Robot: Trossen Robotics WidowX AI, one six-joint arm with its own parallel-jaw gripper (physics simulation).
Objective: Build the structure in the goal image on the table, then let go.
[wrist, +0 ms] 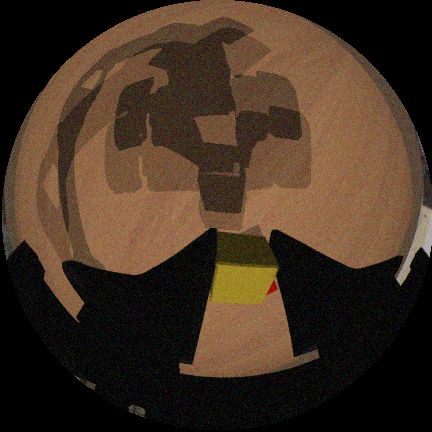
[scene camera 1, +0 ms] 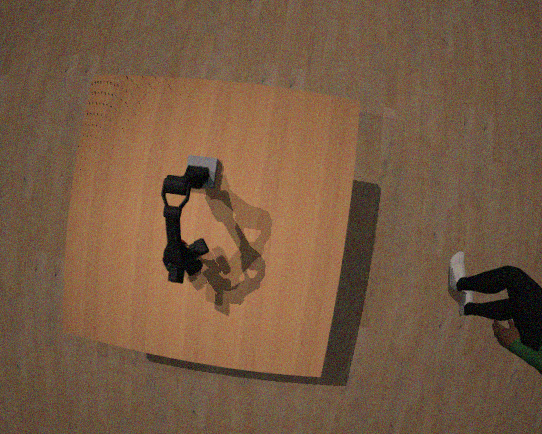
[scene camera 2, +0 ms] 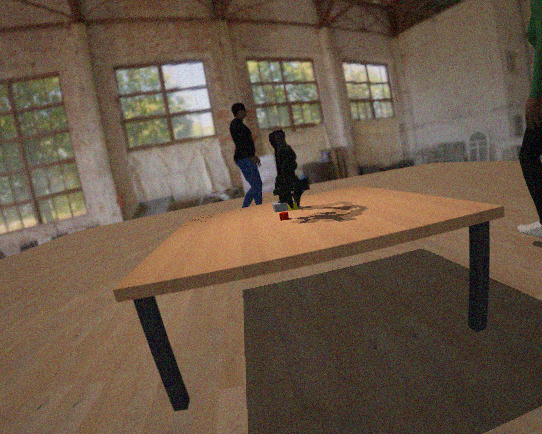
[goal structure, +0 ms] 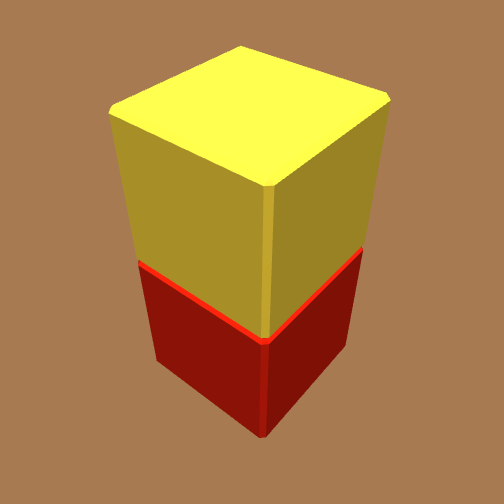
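Pixels of known places: gripper, fingertip midpoint: (wrist: 243,235) (scene camera 2: 295,208); arm's base at its link origin: (scene camera 1: 200,175) (scene camera 2: 284,202).
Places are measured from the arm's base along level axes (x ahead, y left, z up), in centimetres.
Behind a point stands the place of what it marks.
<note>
The black gripper (wrist: 245,249) @(x 32.8, y -6.5, z 0.7 cm) is shut on a yellow block (wrist: 242,284) @(x 31.0, y -7.0, z 3.0 cm) (scene camera 2: 294,205) @(x 32.5, y -6.6, z 1.9 cm), with one finger on each side of it. The block's top side in the wrist view is in shade. A red cube (scene camera 2: 284,216) @(x 29.9, y -11.5, z -2.6 cm) sits on the table; in the wrist view a small red corner (wrist: 272,287) @(x 28.6, y -12.6, z -1.0 cm) of it shows beside the yellow block, mostly hidden behind the right finger. In scene camera 1 a sliver of red (scene camera 1: 184,243) shows at the arm's edge, and the arm hides the fingers and the yellow block. The exact height of the yellow block above the table is hard to tell.
The arm (scene camera 1: 173,227) @(x 20.0, y -2.6, z 35.8 cm) (scene camera 2: 286,167) @(x 39.9, y -10.1, z 19.8 cm) rises from a grey base (scene camera 1: 203,161) @(x -5.9, y 1.5, z 0.1 cm) (scene camera 2: 280,207) @(x 3.8, y -4.2, z -2.0 cm) on the wooden table (scene camera 1: 285,150) @(x -9.1, y 36.4, z -4.2 cm) (scene camera 2: 215,250) @(x 54.0, y -47.3, z -4.3 cm). Dark arm shadows fall on the table. People stand beyond the table's edges.
</note>
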